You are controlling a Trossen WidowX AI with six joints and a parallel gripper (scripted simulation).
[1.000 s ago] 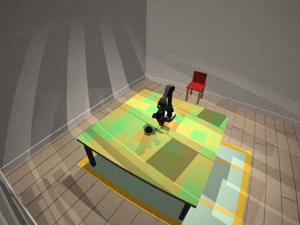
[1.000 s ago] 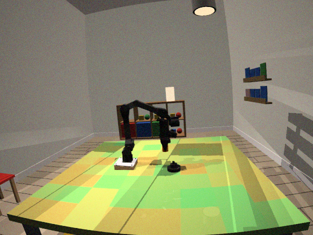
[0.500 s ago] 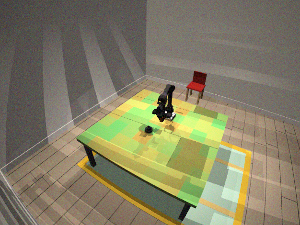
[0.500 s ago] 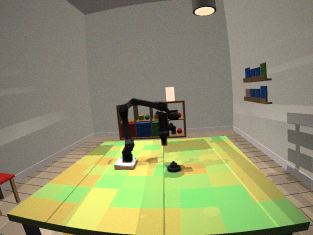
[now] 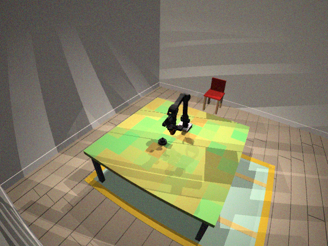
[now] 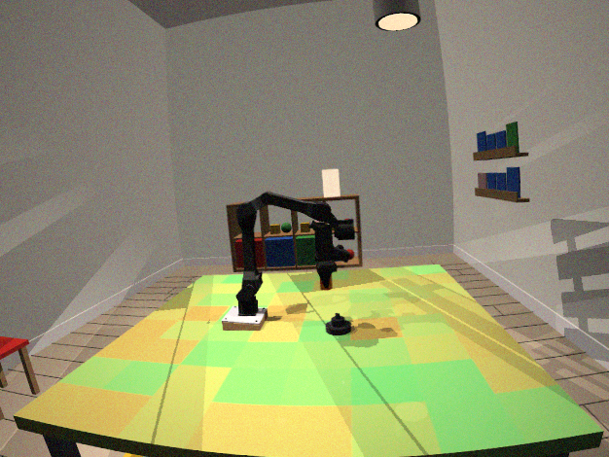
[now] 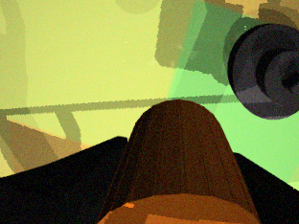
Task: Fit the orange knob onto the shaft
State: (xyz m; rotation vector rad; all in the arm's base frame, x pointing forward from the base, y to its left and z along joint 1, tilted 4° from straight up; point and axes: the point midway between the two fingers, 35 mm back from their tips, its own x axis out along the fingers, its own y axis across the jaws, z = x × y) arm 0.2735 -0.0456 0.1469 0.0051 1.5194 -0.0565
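Right now my gripper tip is 2 cm short of the pedestal, 9 cm to the left of it and 10 cm above it. Round my gripper tip: knob 2 cm above.
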